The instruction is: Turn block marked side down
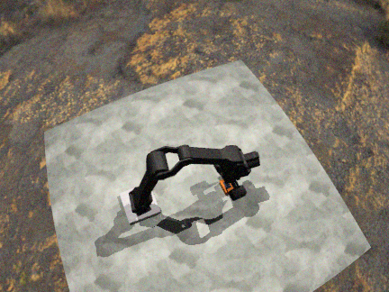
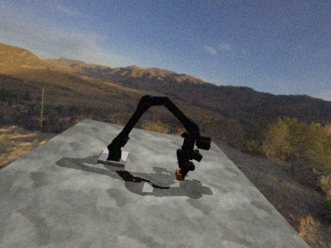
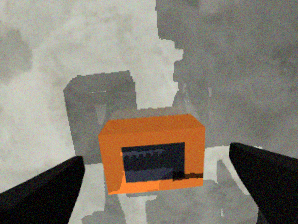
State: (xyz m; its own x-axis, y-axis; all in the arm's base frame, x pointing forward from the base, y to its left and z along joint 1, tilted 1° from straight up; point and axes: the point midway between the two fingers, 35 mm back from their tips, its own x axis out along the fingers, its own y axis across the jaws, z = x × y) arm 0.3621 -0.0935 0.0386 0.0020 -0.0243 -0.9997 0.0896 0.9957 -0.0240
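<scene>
The orange block lies 10 mm below my gripper tip.
</scene>
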